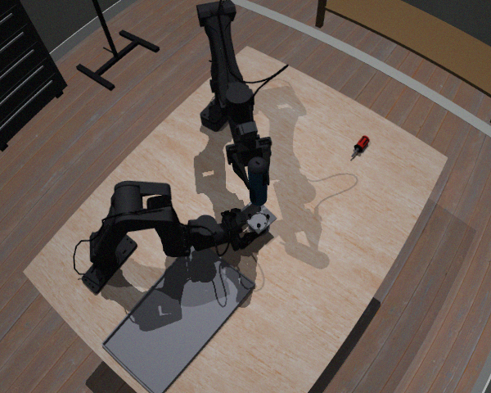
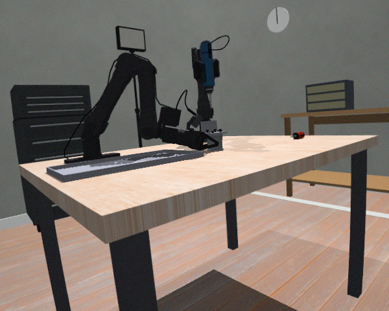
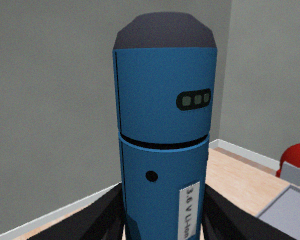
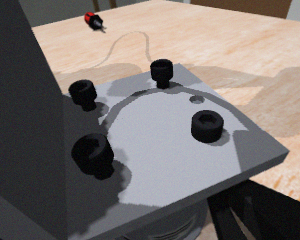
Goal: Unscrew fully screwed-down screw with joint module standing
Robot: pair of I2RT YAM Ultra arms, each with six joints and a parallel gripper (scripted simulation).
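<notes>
The grey bracket is 5 cm above my right hand. From my right hand the other things lie so: shallow grey tray (35 cm to the right, 5 cm behind, 2 cm below); then small red-handled screwdriver (41 cm to the left, 15 cm ahead, 1 cm below).
</notes>
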